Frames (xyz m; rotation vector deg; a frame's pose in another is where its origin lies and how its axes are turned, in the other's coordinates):
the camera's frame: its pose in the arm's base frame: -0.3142 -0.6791 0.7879 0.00 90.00 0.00
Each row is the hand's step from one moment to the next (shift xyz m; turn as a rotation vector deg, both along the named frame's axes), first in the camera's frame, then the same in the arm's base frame.
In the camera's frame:
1: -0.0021 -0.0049 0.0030 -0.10 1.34 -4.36
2: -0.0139 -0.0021 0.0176 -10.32 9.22 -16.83
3: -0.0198 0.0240 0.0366 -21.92 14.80 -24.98
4: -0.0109 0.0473 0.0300 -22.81 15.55 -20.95
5: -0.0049 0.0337 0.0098 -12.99 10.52 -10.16
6: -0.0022 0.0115 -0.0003 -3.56 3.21 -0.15
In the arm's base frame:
1: 0.0030 -0.0049 0.0021 -4.36 1.34 0.10
2: 0.0176 -0.0021 0.0139 -16.83 9.22 10.32
3: 0.0366 0.0240 0.0198 -24.98 14.80 21.92
4: 0.0300 0.0473 0.0109 -20.95 15.55 22.81
5: 0.0098 0.0337 0.0049 -10.16 10.52 12.99
6: -0.0003 0.0115 0.0022 -0.15 3.21 3.56

